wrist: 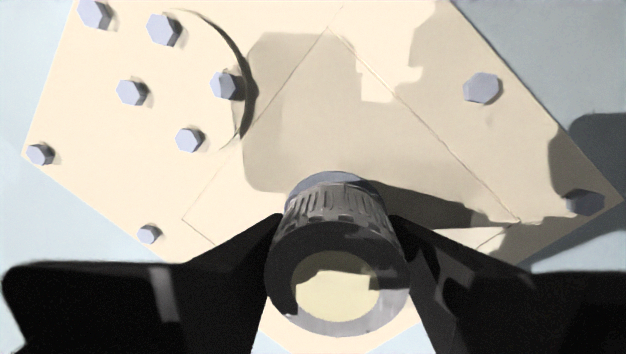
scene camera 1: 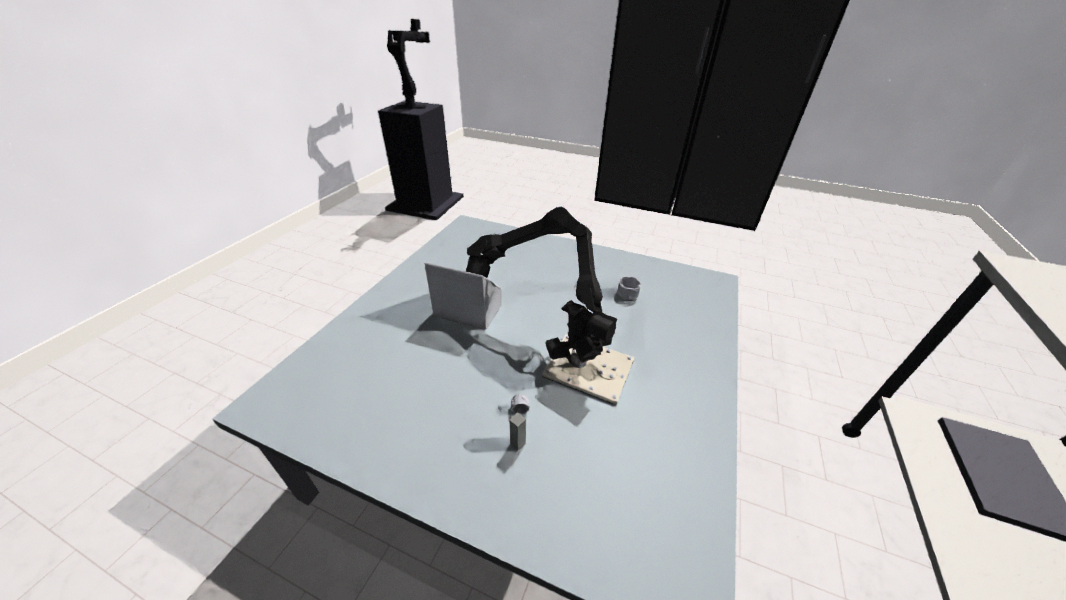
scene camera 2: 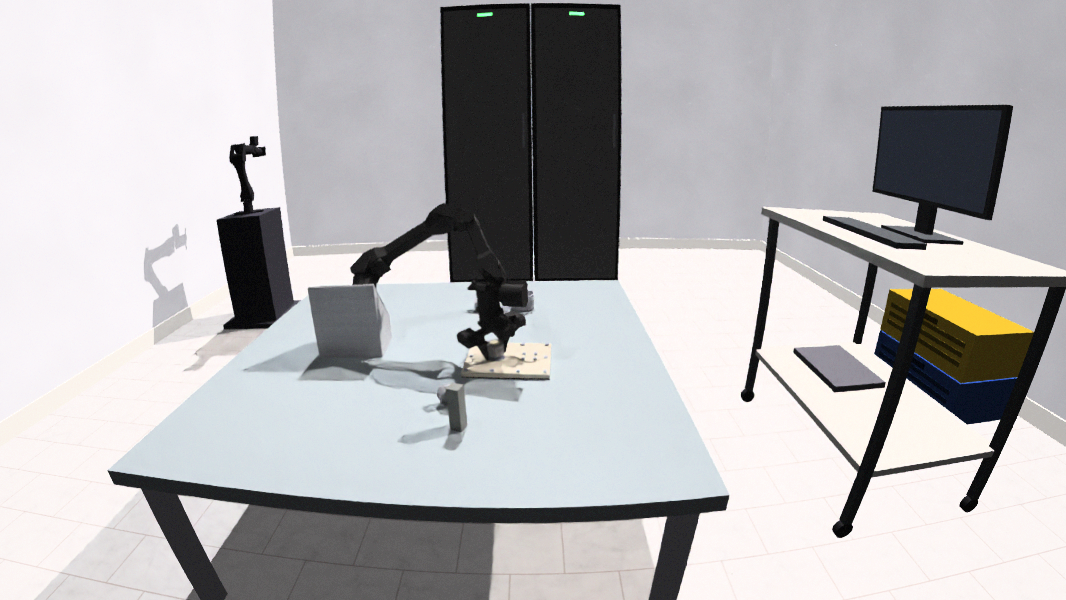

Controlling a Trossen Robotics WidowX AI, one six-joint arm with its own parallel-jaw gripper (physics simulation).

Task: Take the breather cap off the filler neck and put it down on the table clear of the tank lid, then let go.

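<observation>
The breather cap, a ribbed dark grey cylinder with a pale yellow disc on top, sits on the filler neck, whose blue-grey edge shows below it in the wrist view. The cream tank lid lies flat on the blue table, with hex bolts on it. My gripper is over the lid, shut on the cap, with one finger against each side. In scene view 1 the arm mostly hides the cap.
A grey upright panel stands by the arm's base. A small grey block stands in front of the lid, beside a small round piece. A grey cup-like part is behind.
</observation>
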